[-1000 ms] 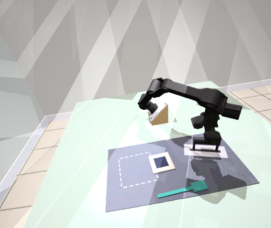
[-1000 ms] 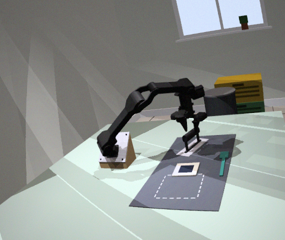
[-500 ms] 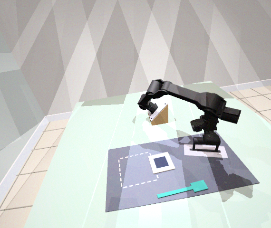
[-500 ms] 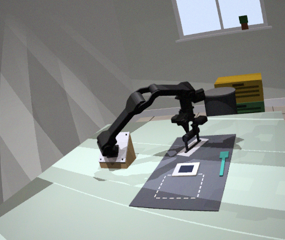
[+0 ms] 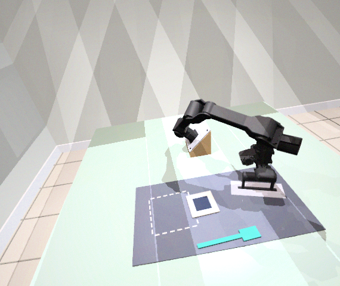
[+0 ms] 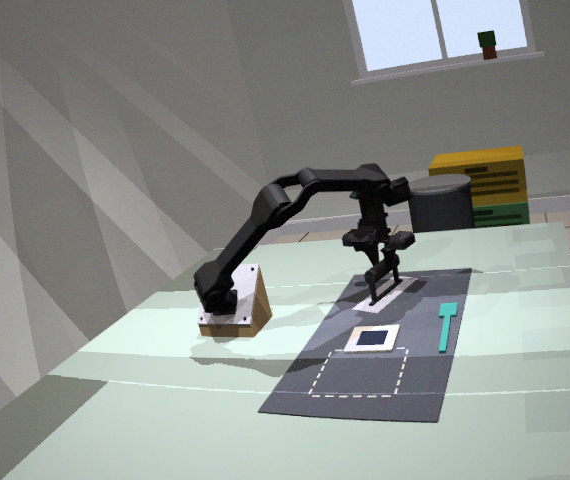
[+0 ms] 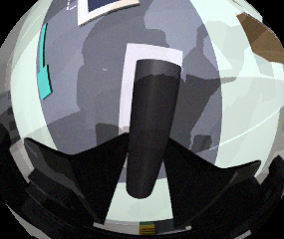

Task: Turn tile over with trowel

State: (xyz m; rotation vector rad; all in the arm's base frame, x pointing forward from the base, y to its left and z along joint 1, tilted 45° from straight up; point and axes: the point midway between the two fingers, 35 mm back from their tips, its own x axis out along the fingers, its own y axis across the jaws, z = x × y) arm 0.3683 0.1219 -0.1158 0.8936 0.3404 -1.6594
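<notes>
Now: gripper tip 30 mm short of the dark mat, 190 mm to the left of it and 80 mm above it. Also, from my gripper tip: teal trowel (170 mm ahead, 170 mm to the right, 60 mm below); tile (10 mm ahead, 240 mm to the right, 60 mm below).
</notes>
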